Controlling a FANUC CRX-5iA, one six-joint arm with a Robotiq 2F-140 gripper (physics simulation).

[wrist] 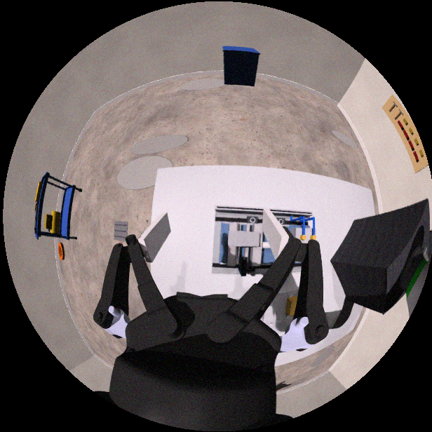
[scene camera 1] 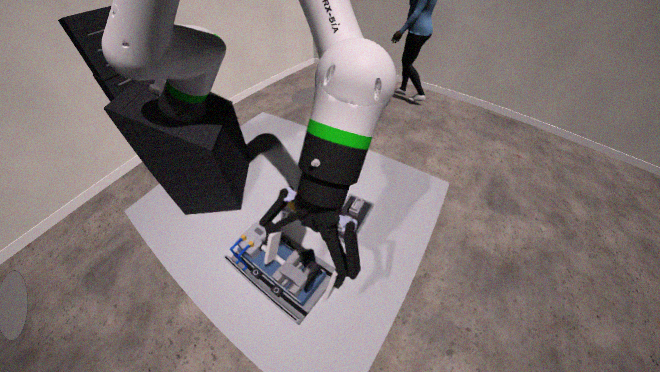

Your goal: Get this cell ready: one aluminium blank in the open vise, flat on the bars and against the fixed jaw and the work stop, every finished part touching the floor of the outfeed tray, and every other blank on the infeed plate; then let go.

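My gripper is open, its two pale finger pads wide apart above the table; no part shows between them. The vise shows as light grey blocks on a blue-floored fixture, lower centre in the scene view and right of centre in the wrist view. Whether a blank lies in it, I cannot tell. Behind the gripper in the scene view, a dark tray or plate carries a small light grey part; which tray or plate it is, I cannot tell. The arm and fingers hide other parts of the cell.
Blue bent pipes with yellow tips stand at one end of the fixture, close to a finger. An ochre block is partly hidden behind the gripper. The black robot pedestal stands beside the white table top. A person stands far back.
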